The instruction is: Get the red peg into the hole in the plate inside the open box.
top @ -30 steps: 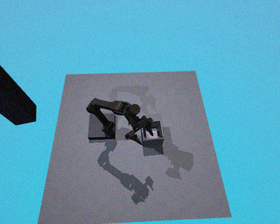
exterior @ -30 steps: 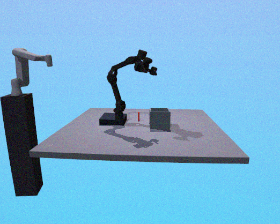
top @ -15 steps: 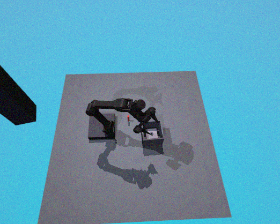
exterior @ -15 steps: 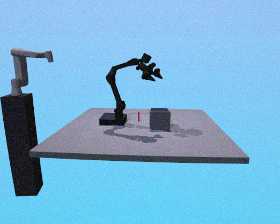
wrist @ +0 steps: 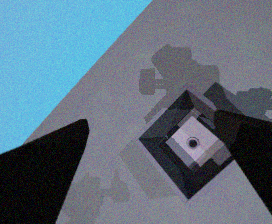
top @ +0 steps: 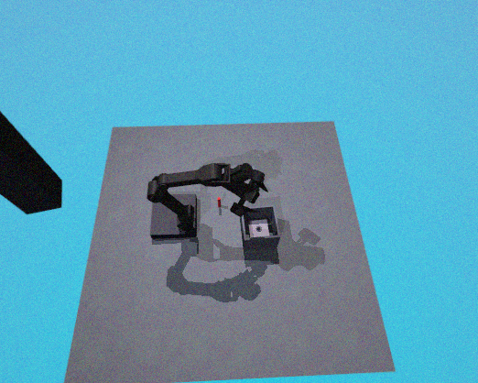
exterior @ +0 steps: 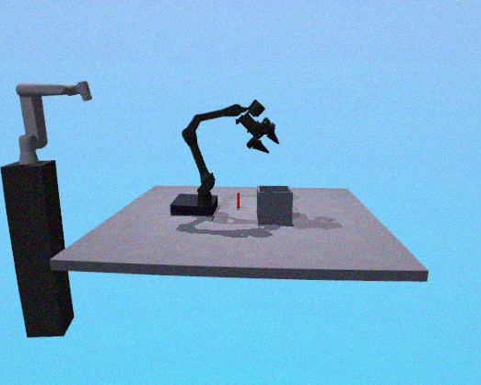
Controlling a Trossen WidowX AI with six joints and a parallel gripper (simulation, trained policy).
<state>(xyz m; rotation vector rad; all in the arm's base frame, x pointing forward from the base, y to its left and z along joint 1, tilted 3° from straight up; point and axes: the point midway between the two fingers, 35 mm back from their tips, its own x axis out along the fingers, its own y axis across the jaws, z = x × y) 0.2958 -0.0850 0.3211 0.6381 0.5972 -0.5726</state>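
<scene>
Right now my gripper tip is 29 cm above the red peg, 19 cm to the right of it and 15 cm past it.
</scene>
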